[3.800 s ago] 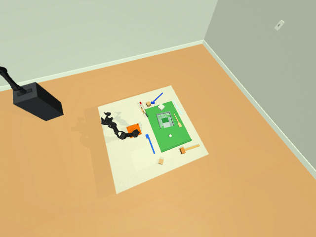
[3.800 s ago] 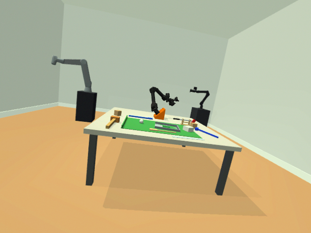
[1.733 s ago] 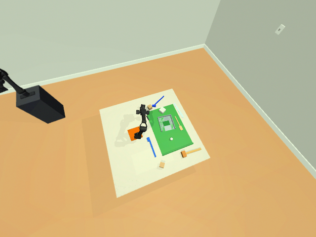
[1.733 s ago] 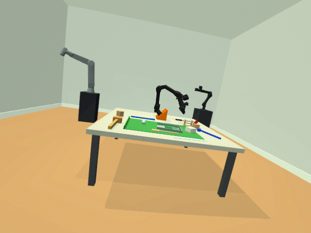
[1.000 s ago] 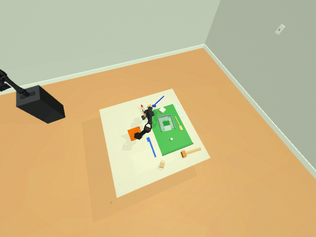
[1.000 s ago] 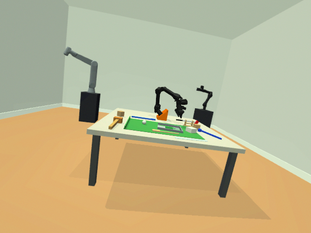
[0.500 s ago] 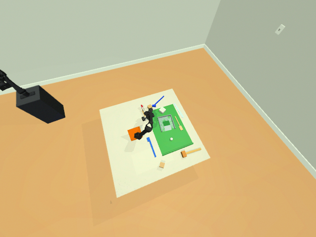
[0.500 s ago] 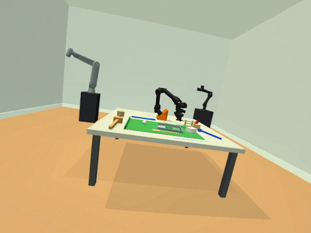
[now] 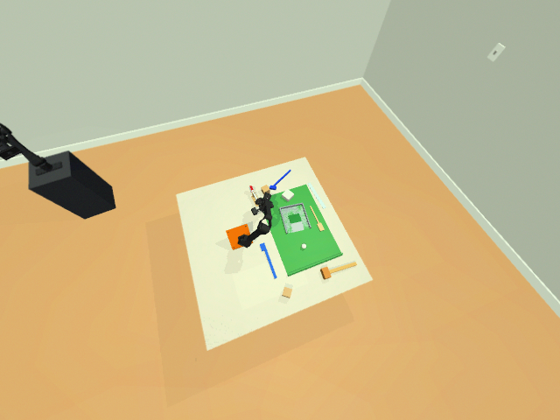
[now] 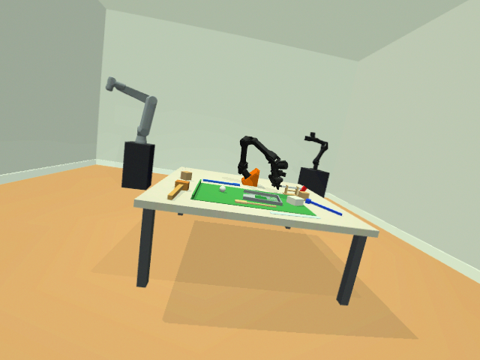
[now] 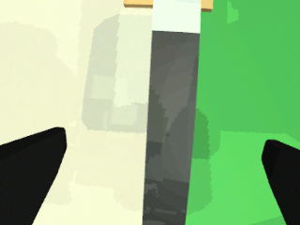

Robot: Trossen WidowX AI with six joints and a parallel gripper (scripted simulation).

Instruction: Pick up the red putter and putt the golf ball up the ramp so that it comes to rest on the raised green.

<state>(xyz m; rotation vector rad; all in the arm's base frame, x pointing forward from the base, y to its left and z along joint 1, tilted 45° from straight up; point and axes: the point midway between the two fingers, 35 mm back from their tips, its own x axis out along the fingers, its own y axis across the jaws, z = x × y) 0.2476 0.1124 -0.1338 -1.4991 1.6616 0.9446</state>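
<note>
The red putter is 110 mm to the left of my gripper tip, 20 mm above it and 10 mm behind it. Round my gripper tip: white block (280 mm ahead, 40 mm to the left, 10 mm below); white golf ball (440 mm to the right, 180 mm ahead, 10 mm below); blue putter (300 mm ahead, 230 mm to the left, 20 mm below).
</note>
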